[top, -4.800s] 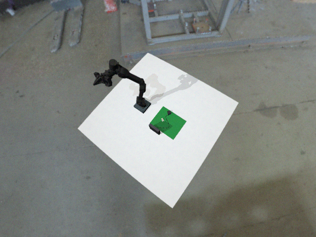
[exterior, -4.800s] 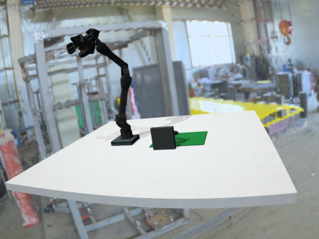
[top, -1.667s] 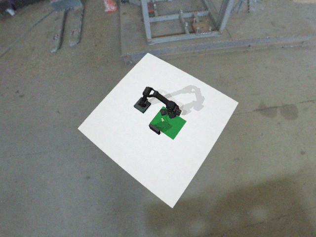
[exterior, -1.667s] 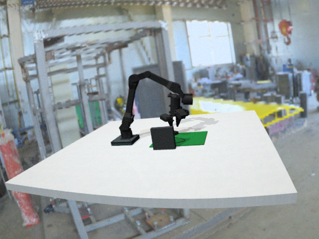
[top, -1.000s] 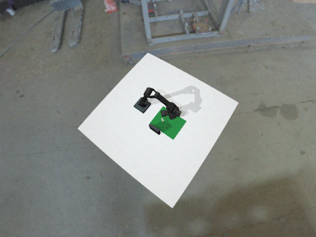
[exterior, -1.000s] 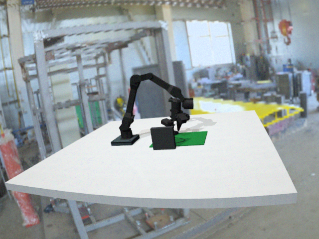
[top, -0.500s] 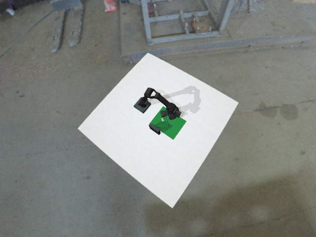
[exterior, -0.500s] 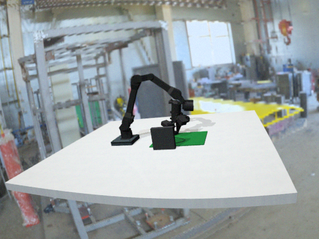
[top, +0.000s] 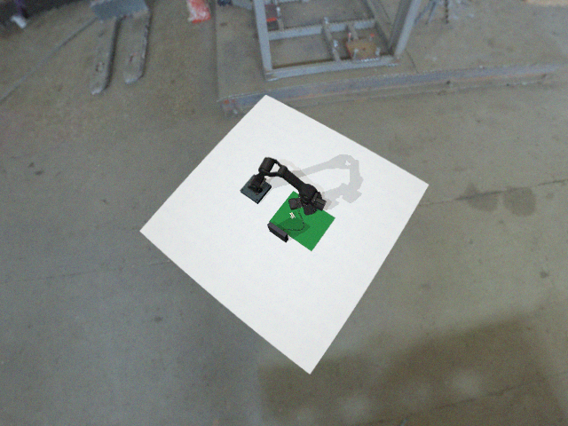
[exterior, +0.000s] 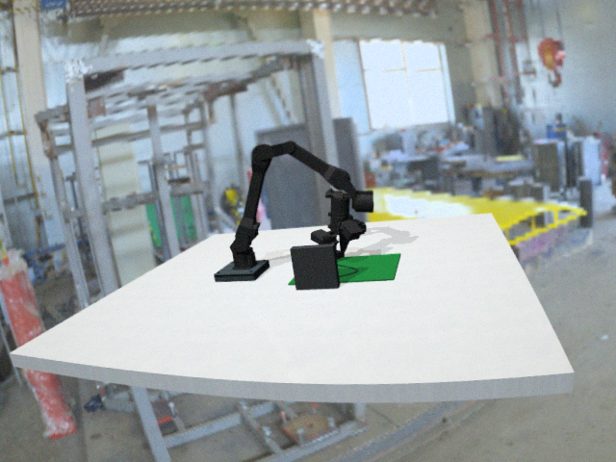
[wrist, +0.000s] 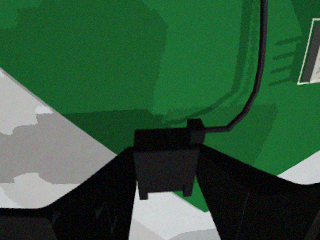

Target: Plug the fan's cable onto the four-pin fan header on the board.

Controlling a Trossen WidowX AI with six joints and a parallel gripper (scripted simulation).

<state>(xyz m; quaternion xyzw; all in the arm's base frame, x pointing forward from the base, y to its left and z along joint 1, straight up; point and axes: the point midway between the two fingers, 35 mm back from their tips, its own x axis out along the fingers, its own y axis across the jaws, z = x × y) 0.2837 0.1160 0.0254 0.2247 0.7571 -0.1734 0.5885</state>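
The green board lies 80 mm to the right of my gripper tip, 60 mm ahead of it and 30 mm below it. From my gripper tip the other things lie so: black fan plug 10 mm behind; pale four-pin header 100 mm to the right, 20 mm below; black fan 240 mm to the right, 40 mm above, 20 mm ahead.
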